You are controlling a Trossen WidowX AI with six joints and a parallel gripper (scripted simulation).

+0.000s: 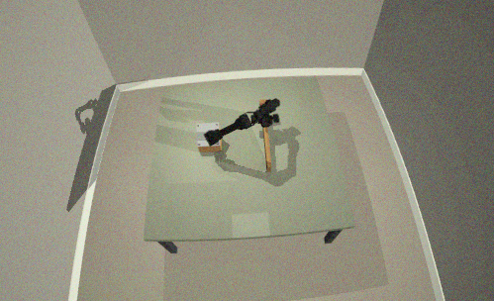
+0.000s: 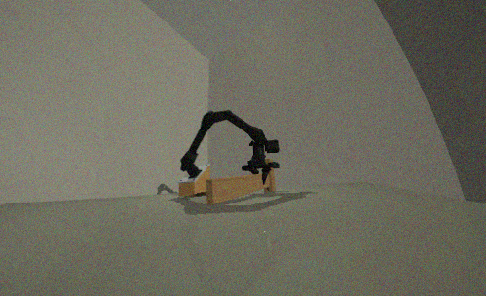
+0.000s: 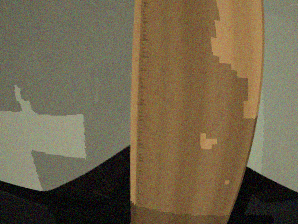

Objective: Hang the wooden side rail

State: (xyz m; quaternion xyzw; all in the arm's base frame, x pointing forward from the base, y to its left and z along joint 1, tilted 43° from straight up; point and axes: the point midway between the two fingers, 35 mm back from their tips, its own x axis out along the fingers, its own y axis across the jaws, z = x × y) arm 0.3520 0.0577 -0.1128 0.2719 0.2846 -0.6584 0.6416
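My gripper tip is 10 cm to the right of the wooden headboard post and 4 cm below it.
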